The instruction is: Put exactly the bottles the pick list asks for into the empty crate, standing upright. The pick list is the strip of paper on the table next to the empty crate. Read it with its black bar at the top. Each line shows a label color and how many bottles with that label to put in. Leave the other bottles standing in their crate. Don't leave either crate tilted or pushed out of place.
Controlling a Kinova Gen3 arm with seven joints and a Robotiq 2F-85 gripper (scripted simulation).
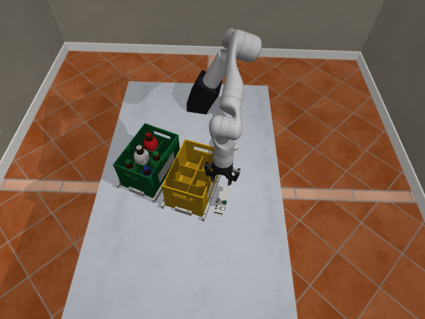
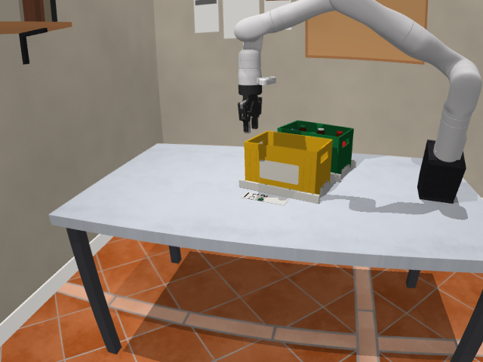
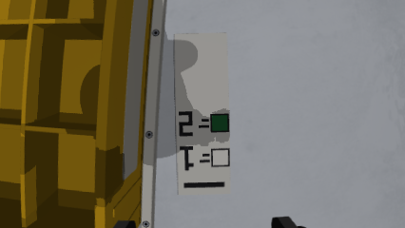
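The white-label bottle lies 190 mm behind my hand, 400 mm to the right of it and 160 mm below it. Round my hand: blue-label bottle 80 mm behind, 340 mm to the right, 160 mm below; then pick list 50 mm behind, 10 mm to the left, 250 mm below; then yellow crate 100 mm behind, 130 mm to the right, 170 mm below.
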